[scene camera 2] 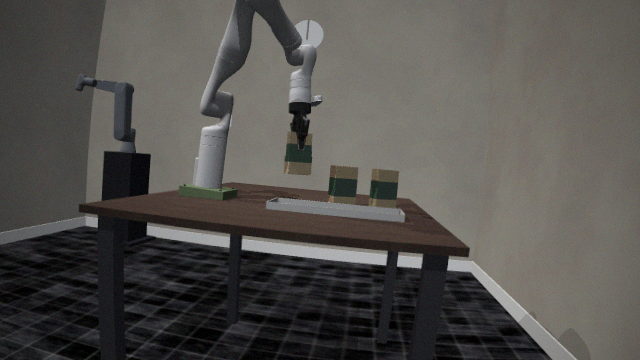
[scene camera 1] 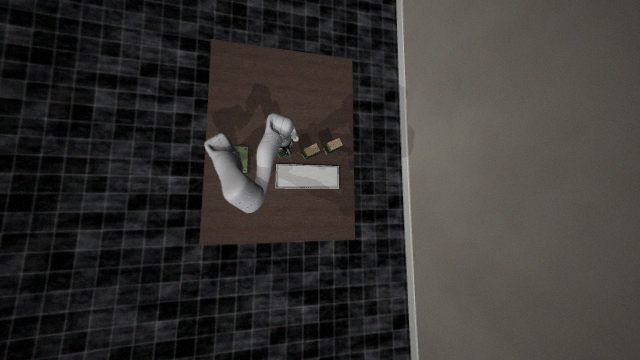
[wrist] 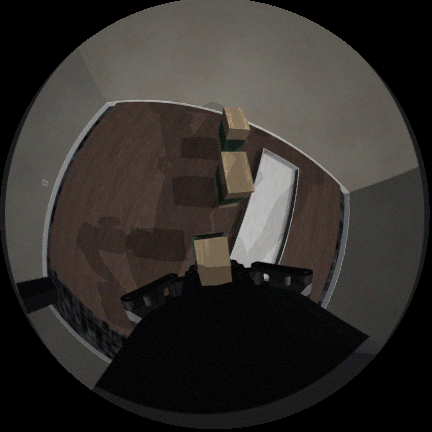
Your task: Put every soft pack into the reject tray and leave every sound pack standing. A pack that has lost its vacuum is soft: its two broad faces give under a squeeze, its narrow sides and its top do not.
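Places are measured from the arm's base along level axes (x ahead, y left, z up), in centimetres.
Pixels of known places: gripper, between the fingertips: (scene camera 2: 299,150) (scene camera 1: 284,148); arm's base, origin of its link: (scene camera 2: 208,186).
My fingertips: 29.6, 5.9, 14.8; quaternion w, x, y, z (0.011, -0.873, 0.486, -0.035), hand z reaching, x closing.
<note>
For each thing: its top centre in the pictures, then the offset to it from my fingertips, as dx, dy, dz. Level surfaces: height alone.
- tan pack with a green band, centre of its top: (wrist: 219,284) (scene camera 2: 300,132) (scene camera 1: 284,145) +0.0, +0.0, +6.1
- second pack, centre of its top: (wrist: 237,169) (scene camera 2: 344,166) (scene camera 1: 312,149) +15.5, +1.8, -3.9
- third pack, centre of its top: (wrist: 236,116) (scene camera 2: 385,169) (scene camera 1: 335,143) +29.2, +6.9, -3.9
- light grey reject tray, centre of its top: (wrist: 271,212) (scene camera 2: 336,205) (scene camera 1: 308,176) +15.9, -12.5, -15.7
- brown table, height of its surface: dz -17.9
My gripper (scene camera 2: 301,145) (wrist: 212,265) is shut on a tan pack with a green band (scene camera 2: 298,154) (wrist: 212,257). It holds the pack upright, high above the table, left of the other packs in scene camera 2. A second pack (scene camera 1: 311,150) (scene camera 2: 343,185) (wrist: 235,175) stands upright behind the tray. A third pack (scene camera 1: 333,145) (scene camera 2: 384,189) (wrist: 235,122) stands upright to its right. The light grey reject tray (scene camera 1: 307,188) (scene camera 2: 335,210) (wrist: 296,200) lies in front of the two standing packs and holds no pack. In scene camera 1 the arm hides most of the held pack.
The brown table (scene camera 1: 280,220) (scene camera 2: 200,220) (wrist: 130,170) carries the arm on a green base plate (scene camera 1: 244,160) (scene camera 2: 207,192) at its left side. The two standing packs are close together, a narrow gap between them. A second, grey arm (scene camera 2: 123,110) stands on a black pedestal (scene camera 2: 126,175) behind the table.
</note>
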